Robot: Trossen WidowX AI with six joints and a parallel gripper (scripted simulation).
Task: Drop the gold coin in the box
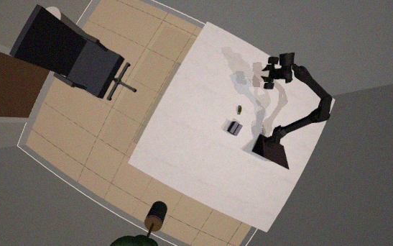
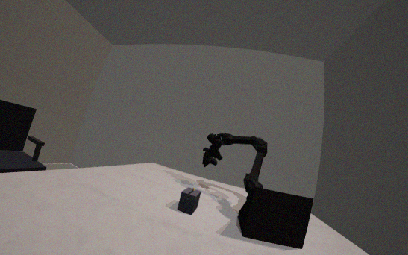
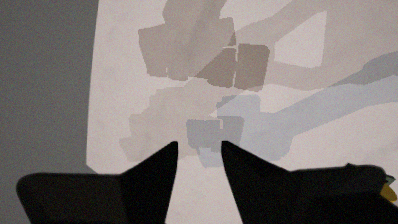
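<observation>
Right now my gripper tip is 260 mm to the right of the gold coin and 120 mm above it.
</observation>
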